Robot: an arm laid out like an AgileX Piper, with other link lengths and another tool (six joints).
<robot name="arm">
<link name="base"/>
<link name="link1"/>
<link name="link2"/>
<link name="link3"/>
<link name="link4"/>
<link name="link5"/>
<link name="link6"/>
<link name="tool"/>
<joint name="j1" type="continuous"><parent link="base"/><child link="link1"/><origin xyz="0 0 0.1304" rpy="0 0 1.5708"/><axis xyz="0 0 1"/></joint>
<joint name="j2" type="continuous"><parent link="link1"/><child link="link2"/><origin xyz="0 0 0" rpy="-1.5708 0 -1.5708"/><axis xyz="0 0 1"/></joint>
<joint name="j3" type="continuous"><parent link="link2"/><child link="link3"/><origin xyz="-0.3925 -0.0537 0" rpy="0 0 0"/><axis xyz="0 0 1"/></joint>
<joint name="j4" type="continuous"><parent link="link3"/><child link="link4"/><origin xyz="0.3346 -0.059 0" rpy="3.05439 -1.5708 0"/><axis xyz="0 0 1"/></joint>
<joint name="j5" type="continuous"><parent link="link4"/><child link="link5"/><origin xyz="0 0 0" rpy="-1.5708 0 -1.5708"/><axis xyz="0 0 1"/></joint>
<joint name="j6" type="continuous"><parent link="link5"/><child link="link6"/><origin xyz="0 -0.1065 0" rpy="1.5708 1.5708 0"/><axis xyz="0 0 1"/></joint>
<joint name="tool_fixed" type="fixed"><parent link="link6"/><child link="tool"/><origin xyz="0.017 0.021 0.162" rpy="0 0.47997 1.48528"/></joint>
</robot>
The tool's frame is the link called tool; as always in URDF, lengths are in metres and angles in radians. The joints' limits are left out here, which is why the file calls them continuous.
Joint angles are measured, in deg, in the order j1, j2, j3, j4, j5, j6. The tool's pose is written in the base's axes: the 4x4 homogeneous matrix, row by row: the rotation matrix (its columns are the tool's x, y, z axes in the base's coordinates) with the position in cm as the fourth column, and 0 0 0 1 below. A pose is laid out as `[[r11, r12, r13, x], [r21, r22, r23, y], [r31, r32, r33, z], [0, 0, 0, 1]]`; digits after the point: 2 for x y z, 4 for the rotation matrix.
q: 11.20 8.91 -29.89 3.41 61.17 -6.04
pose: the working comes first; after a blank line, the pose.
Where each joint sits with the arm in this pose, in the base's axes (m; each line is computed from the numbers above, not from the rounded line before):
j1: 0.0000 0.0000 0.1304
j2: 0.0000 0.0000 0.1304
j3: -0.3722 -0.0737 0.2442
j4: -0.0865 -0.0171 0.4191
j5: -0.0865 -0.0171 0.4191
j6: -0.0022 0.0052 0.3579
the tool: 0.1192 0.0190 0.2481

[[-0.8258, -0.3239, 0.4617, 11.92], [-0.3339, 0.9405, 0.0626, 1.90], [-0.4545, -0.1025, -0.8848, 24.81], [0, 0, 0, 1]]
